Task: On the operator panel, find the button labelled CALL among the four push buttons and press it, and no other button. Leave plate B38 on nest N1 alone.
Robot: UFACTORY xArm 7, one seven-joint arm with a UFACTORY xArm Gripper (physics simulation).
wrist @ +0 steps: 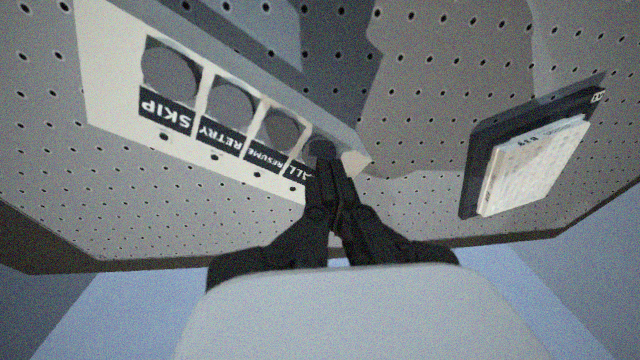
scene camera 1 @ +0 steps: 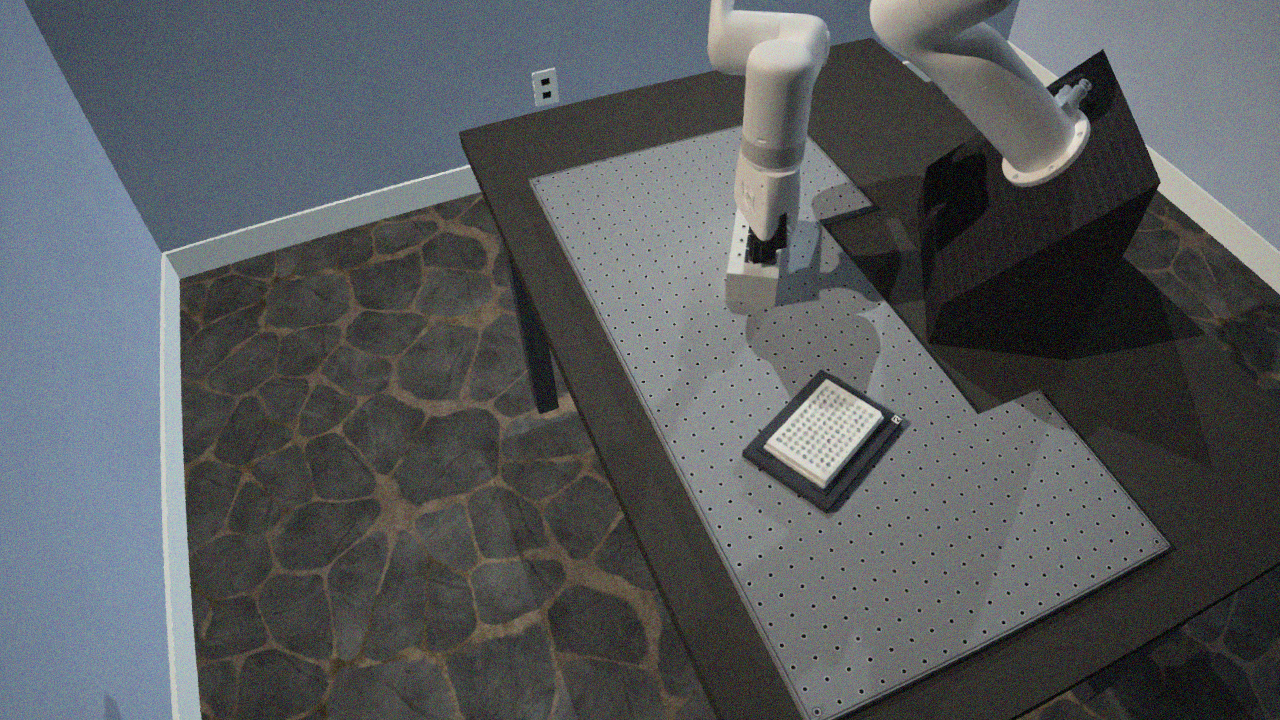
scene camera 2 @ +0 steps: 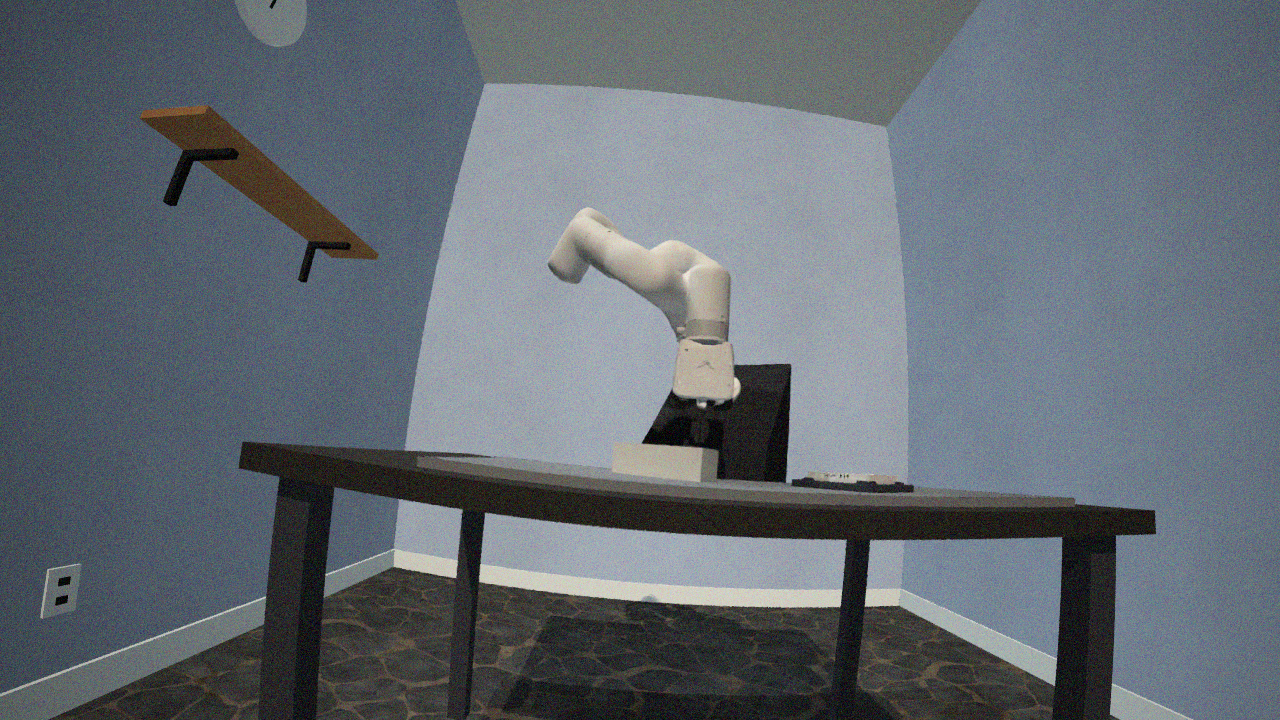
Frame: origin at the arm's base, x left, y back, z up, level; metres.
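Seen in the pictures: gripper, fingertip midpoint: [wrist: 325,174] [scene camera 1: 761,258] [scene camera 2: 698,443]; arm's base at its link origin: [scene camera 1: 1046,149].
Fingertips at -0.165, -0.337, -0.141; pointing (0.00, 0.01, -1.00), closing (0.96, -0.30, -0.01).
Note:
Pixels of each thing's top centre, then the offset from my fingertips to it, as dx, dy, dz. "pt": a spot on its surface instead. Level surfaces: height alone.
- operator panel at its top centre: [wrist: 246,145] [scene camera 1: 757,233] [scene camera 2: 665,444] -0.046, +0.033, -0.005
- CALL button at its top centre: [wrist: 319,155] -0.001, +0.014, -0.005
- Plate B38 at its top centre: [scene camera 1: 826,427] [scene camera 2: 852,473] [wrist: 527,178] +0.241, -0.098, -0.035
- dark nest at a spot on its surface: [scene camera 1: 759,454] pt +0.217, -0.179, -0.050
- RESUME button at its top centre: [wrist: 279,134] -0.023, +0.035, -0.005
- RETRY button at its top centre: [wrist: 230,108] -0.044, +0.056, -0.005
- SKIP button at its top centre: [wrist: 169,76] -0.065, +0.077, -0.005
- perforated grey board at its surface level: dz -0.061
The operator panel [scene camera 1: 751,288] [scene camera 2: 657,461] [wrist: 107,75] is a pale box with four round grey buttons. In the wrist view the labels SKIP, RETRY and RESUME stand by their buttons, and the end label shows "ALL", its first letter hidden by a finger. My gripper [scene camera 1: 766,248] [scene camera 2: 700,436] [wrist: 325,174] is shut and empty, pointing down. Its tips are at the CALL button [wrist: 318,143] and cover part of it; whether they touch or push it I cannot tell. Plate B38 [scene camera 1: 827,432] [scene camera 2: 845,477] [wrist: 540,170] lies flat on the dark nest [scene camera 1: 759,454] [wrist: 468,175].
The RESUME button [wrist: 282,130] is right beside the CALL button, then the RETRY button [wrist: 230,106] and the SKIP button [wrist: 170,75]. The panel and nest stand on a perforated grey board [scene camera 1: 966,537] on a dark table. The arm's black base block [scene camera 1: 1029,250] stands behind.

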